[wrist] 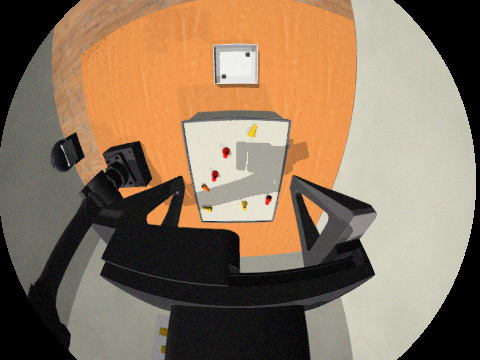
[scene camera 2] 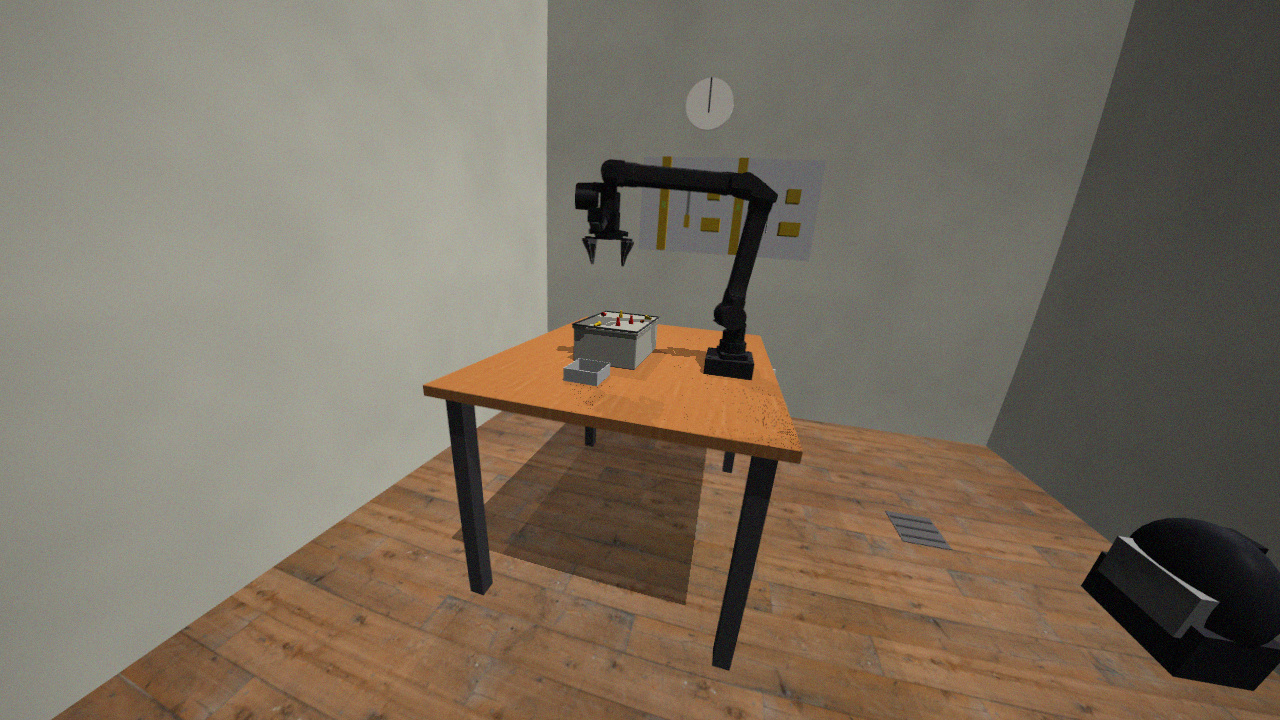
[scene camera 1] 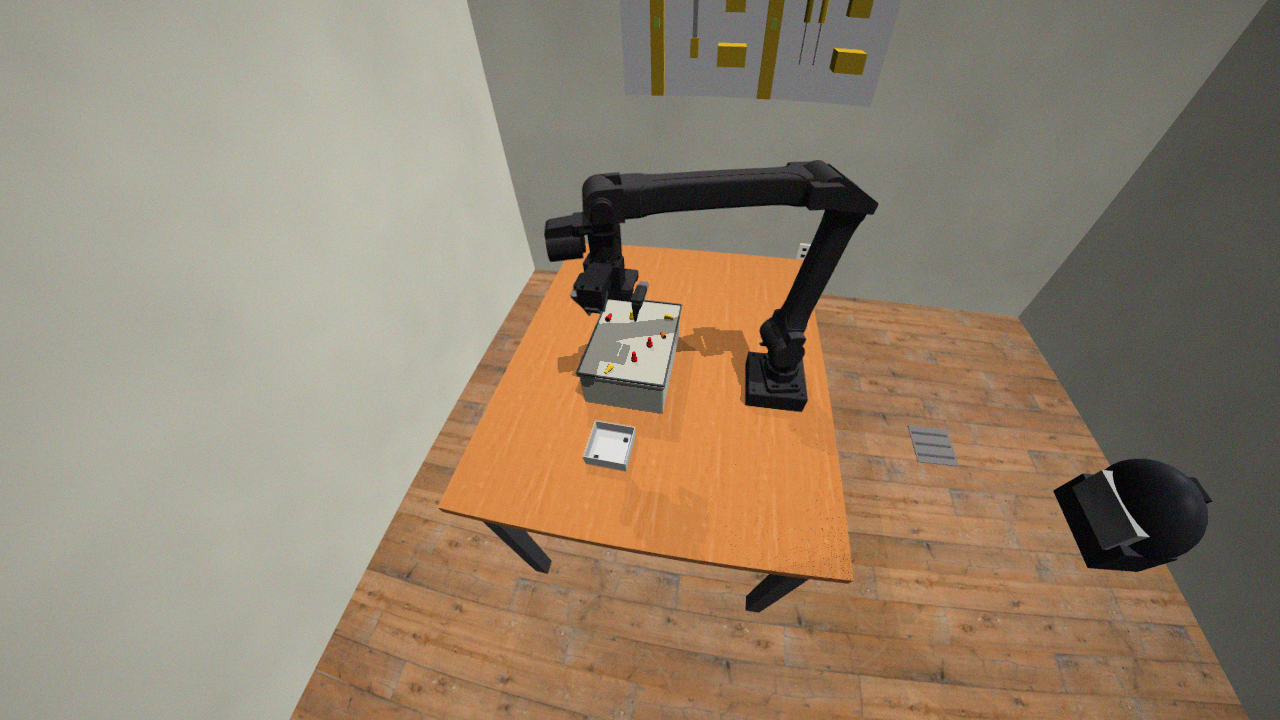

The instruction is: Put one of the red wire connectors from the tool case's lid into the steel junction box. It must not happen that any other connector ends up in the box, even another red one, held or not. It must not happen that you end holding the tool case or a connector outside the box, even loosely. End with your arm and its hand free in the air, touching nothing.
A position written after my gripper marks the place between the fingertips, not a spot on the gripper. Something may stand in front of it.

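Observation:
In scene camera 1 I see my gripper [scene camera 1: 612, 316] together with a grey tool case [scene camera 1: 642, 385]. The wrist view gives me the case [wrist: 254, 168] too, and the gripper [wrist: 237, 181]. Scene camera 2 also has both in its picture, my gripper [scene camera 2: 607, 265] and the grey tool case [scene camera 2: 626, 346].

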